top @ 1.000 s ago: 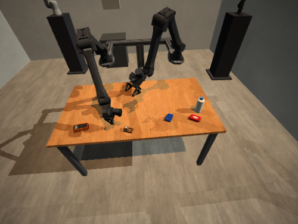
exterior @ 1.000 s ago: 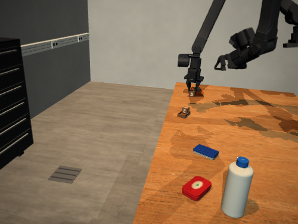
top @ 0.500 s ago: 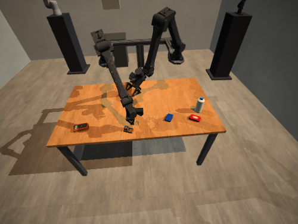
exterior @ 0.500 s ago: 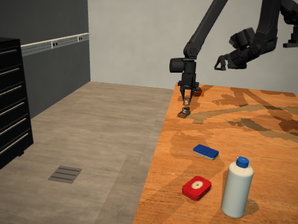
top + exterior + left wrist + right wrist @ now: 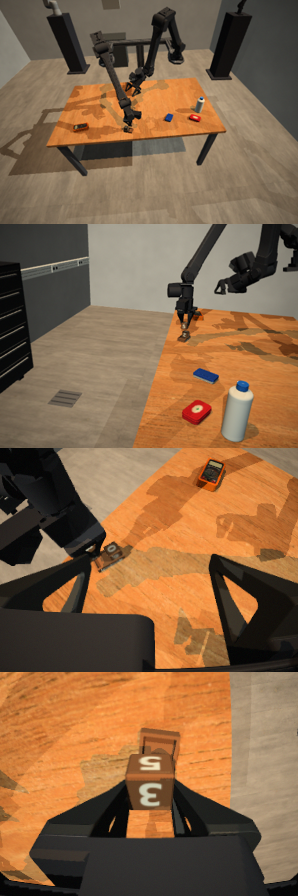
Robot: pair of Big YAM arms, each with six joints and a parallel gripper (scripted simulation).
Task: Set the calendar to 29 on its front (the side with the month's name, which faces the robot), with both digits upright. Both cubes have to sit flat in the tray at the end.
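Right now my right hand is 2 cm to the left of the brown calendar tray and 9 cm above it. Also, from my right hand: cube: 1 cm below; red tin: 10 cm behind, 59 cm to the left, 8 cm below; blue block: 13 cm behind, 35 cm to the left, 8 cm below.
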